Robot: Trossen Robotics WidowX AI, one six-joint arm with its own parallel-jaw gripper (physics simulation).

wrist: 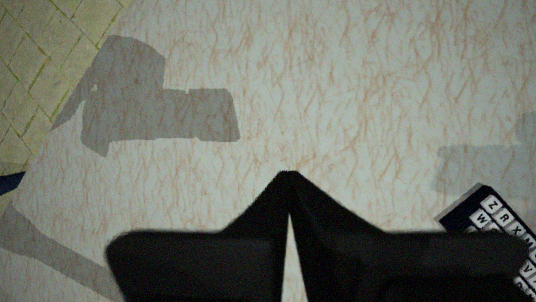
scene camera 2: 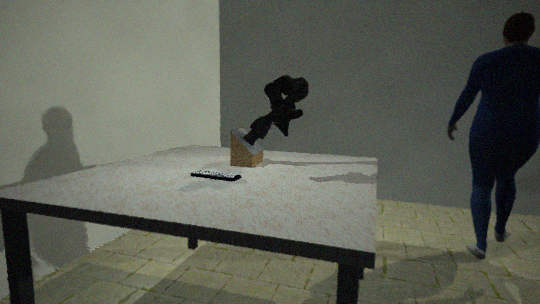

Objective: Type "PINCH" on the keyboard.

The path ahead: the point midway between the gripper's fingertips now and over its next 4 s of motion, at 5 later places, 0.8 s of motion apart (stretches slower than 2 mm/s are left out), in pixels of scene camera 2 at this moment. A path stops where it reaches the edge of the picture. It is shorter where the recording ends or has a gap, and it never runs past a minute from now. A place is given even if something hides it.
The gripper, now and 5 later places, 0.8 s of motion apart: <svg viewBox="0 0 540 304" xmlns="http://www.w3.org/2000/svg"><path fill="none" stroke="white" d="M286 136L278 139L264 144L252 145L241 147L229 147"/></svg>
